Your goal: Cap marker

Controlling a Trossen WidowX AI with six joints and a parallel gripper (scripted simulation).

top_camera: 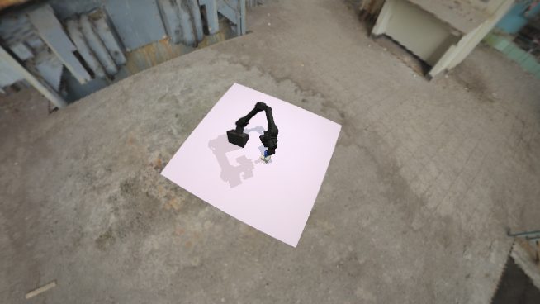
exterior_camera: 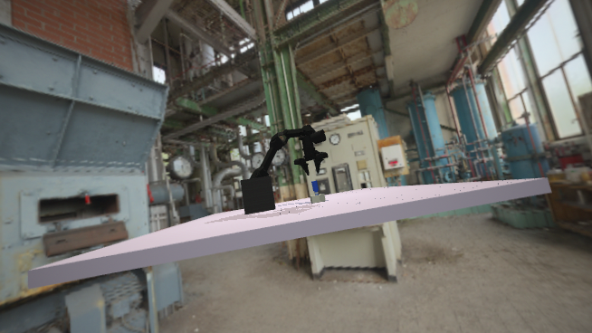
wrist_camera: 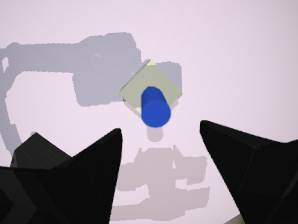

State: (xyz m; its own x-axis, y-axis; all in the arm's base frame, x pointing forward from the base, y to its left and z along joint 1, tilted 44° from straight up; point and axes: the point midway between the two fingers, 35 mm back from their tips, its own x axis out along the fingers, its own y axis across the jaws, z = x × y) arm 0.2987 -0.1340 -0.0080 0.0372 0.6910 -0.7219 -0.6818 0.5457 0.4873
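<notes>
Now: gripper tip 60 mm above the blue cap. The rest, counted from my gripper tip: holder block 130 mm below.
</notes>
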